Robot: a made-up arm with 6 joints. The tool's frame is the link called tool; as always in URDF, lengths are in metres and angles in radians. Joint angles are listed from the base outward.
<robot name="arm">
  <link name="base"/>
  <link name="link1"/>
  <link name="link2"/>
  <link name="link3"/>
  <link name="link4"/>
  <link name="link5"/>
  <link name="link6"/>
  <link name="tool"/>
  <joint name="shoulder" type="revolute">
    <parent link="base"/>
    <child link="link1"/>
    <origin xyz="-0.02 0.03 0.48"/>
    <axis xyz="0 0 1"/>
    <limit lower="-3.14" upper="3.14"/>
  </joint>
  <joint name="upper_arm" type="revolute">
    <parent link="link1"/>
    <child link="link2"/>
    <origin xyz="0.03 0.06 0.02"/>
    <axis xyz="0 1 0"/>
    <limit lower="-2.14" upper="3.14"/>
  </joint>
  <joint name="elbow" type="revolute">
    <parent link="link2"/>
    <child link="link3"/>
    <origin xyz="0 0.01 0.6"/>
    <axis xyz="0 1 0"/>
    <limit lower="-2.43" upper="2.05"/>
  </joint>
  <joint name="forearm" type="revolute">
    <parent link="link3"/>
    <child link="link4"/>
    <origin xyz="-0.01 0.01 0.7"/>
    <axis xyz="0 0 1"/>
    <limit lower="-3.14" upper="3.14"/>
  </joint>
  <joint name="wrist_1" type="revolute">
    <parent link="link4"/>
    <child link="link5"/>
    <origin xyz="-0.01 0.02 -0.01"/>
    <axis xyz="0 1 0"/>
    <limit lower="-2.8" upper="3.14"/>
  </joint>
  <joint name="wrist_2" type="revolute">
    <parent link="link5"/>
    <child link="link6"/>
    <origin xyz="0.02 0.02 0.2"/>
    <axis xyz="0 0 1"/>
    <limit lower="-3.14" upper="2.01"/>
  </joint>
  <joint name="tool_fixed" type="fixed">
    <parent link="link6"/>
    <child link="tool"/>
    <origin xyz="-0.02 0 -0.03" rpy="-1.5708 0 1.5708"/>
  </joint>
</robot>
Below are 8 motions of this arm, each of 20 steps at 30 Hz.
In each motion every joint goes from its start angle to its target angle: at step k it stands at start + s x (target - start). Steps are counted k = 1, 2, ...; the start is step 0. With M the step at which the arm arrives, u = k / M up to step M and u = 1 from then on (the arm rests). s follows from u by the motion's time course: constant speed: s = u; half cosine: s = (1 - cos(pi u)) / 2; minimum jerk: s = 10 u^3 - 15 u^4 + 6 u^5.
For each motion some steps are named. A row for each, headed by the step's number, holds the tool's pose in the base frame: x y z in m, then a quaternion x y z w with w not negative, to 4 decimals.
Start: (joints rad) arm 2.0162 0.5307 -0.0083 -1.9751 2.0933 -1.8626
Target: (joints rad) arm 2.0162 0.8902 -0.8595 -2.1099 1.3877 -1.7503
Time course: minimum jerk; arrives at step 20
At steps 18, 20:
18: -0.1454 0.4998 1.5767 -0.5681 0.5292 0.3671 0.5124
20: -0.1446 0.4981 1.5763 -0.5676 0.5275 0.3667 0.5148

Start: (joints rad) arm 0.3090 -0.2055 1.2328 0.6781 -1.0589 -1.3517
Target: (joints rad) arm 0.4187 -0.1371 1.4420 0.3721 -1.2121 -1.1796
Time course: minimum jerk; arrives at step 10
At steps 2, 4, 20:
2: 0.4496 0.2190 1.6267 -0.4142 -0.2882 0.2891 0.8135
4: 0.4774 0.2550 1.5875 -0.4368 -0.2824 0.3005 0.7995
20: 0.5289 0.3559 1.4727 -0.4982 -0.2765 0.3444 0.7462

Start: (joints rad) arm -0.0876 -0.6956 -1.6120 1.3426 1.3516 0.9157
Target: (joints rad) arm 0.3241 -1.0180 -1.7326 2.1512 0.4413 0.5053
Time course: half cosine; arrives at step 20
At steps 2, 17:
2: -0.8865 0.3365 0.4649 0.6537 0.0730 -0.7472 0.0951
17: -0.7707 -0.0705 0.0272 0.7056 -0.1505 -0.4189 0.5513

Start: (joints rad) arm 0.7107 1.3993 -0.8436 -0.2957 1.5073 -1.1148
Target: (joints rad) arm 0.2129 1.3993 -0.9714 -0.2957 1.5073 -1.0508
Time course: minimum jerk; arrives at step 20
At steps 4, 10, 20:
4: 0.7917 0.8031 1.1074 -0.3726 0.4829 0.7179 0.3354
10: 0.9149 0.5941 1.1351 -0.3196 0.4957 0.6796 0.4363
20: 0.9910 0.3388 1.1644 -0.2614 0.5023 0.6197 0.5434

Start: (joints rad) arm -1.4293 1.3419 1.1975 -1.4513 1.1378 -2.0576
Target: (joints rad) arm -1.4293 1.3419 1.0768 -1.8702 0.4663 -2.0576
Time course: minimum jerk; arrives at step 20
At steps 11, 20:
11: 0.0812 -1.0533 -0.0051 -0.1428 -0.7849 -0.4132 0.4391
20: 0.1168 -1.1113 0.0030 0.0011 -0.8122 -0.3577 0.4608

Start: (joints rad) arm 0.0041 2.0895 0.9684 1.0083 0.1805 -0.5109
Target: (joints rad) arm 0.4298 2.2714 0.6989 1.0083 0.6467 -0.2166
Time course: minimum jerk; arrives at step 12
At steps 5, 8, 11, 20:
5: 0.6028 0.2736 -0.6710 0.6918 0.3591 0.3954 0.4859
8: 0.5226 0.4040 -0.6930 0.7322 0.4009 0.3842 0.3943
11: 0.4757 0.4558 -0.7003 0.7458 0.4263 0.3710 0.3526
20: 0.4744 0.4570 -0.7005 0.7461 0.4270 0.3707 0.3516

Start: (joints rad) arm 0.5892 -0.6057 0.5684 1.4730 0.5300 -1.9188
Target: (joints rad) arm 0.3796 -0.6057 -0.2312 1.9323 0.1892 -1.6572
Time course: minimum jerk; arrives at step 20
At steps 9, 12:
9: -0.6889 -0.1651 1.7495 -0.5910 -0.6069 0.4798 0.2283
12: -0.8378 -0.2194 1.6543 -0.5705 -0.6854 0.4229 0.1612

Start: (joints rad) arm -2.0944 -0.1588 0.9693 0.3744 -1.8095 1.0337
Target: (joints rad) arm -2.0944 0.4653 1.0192 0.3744 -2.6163 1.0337
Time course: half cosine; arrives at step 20
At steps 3, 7, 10, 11, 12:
3: -0.1497 -0.2685 1.6635 -0.9104 -0.0376 0.3253 0.2531
7: -0.2177 -0.3930 1.5852 -0.9192 -0.0119 0.3077 0.2453
10: -0.2801 -0.5119 1.4835 -0.9258 0.0176 0.2918 0.2397
11: -0.2995 -0.5500 1.4440 -0.9274 0.0283 0.2869 0.2384
12: -0.3173 -0.5855 1.4035 -0.9286 0.0389 0.2826 0.2373

